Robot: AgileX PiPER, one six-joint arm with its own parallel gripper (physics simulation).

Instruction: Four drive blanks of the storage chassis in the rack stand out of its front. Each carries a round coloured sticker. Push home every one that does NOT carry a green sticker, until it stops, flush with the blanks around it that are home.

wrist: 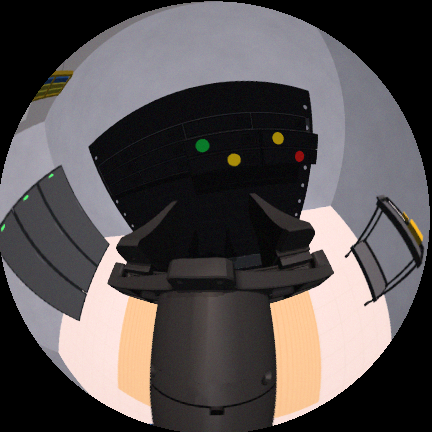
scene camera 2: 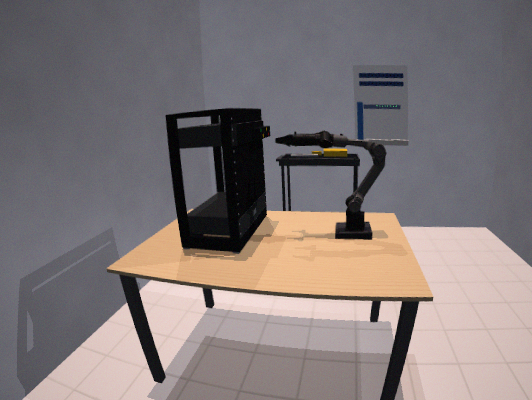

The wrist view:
gripper: 213,204
red-stickered blank: 276,154
